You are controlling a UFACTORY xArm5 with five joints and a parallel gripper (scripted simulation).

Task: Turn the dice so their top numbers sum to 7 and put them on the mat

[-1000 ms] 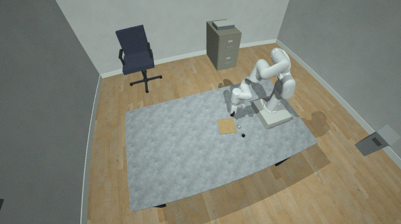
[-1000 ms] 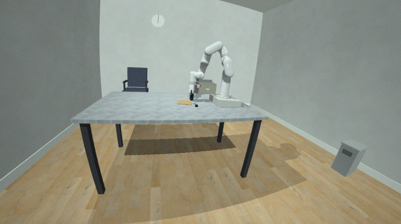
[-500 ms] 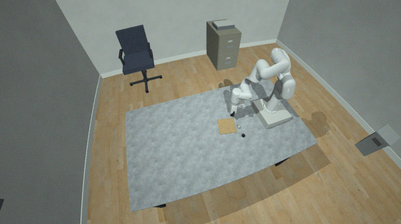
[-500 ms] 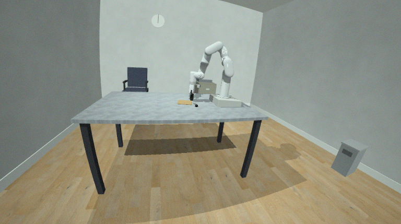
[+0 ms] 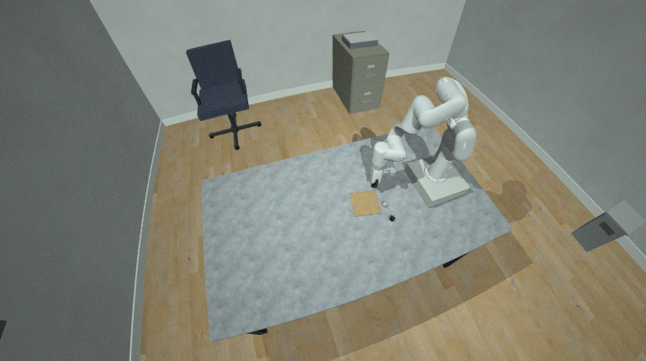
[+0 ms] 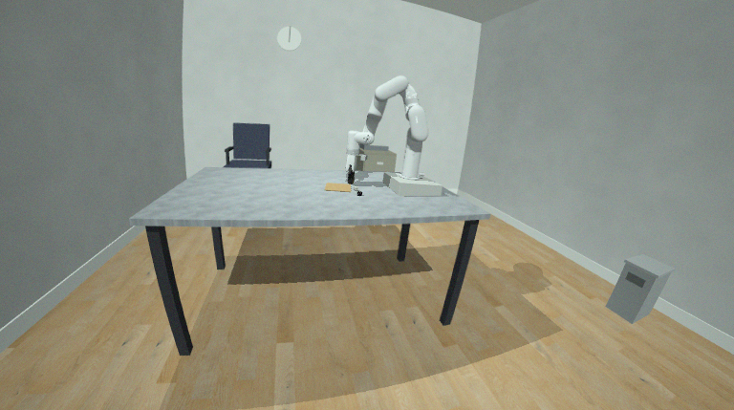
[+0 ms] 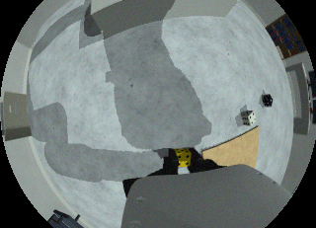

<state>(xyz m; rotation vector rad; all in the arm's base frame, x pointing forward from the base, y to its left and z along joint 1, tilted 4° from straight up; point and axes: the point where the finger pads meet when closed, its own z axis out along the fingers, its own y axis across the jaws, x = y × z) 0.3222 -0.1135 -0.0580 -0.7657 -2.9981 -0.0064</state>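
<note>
Right now my hand is 20 mm short of the black die, 220 mm to the right of it and 10 mm above it. Also, from my hand: white die (10 mm ahead, 130 mm to the left, 10 mm below); then yellow die (10 mm below); then tan mat (100 mm ahead, 80 mm to the left, 20 mm below).
</note>
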